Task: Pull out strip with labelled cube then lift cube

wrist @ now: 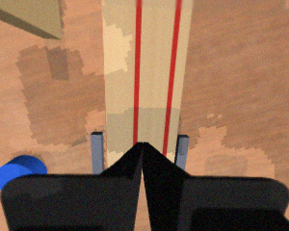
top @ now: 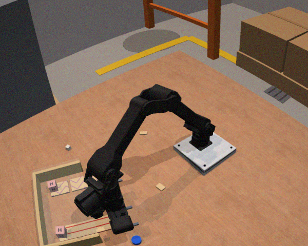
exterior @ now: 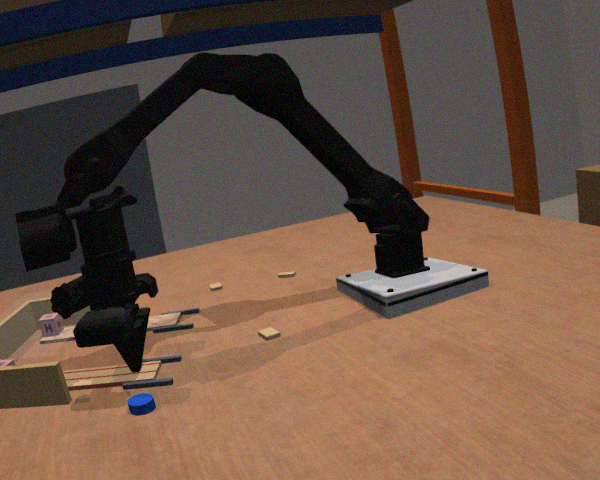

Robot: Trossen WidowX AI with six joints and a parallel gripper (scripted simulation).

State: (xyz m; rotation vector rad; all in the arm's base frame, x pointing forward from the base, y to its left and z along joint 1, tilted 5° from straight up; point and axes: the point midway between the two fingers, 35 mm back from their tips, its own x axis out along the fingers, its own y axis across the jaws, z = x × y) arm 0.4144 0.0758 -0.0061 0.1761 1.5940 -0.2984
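My gripper tip is 100 mm to the right of the blue disc. Round my gripper tip: white cube 400 mm to the right, 10 mm behind.
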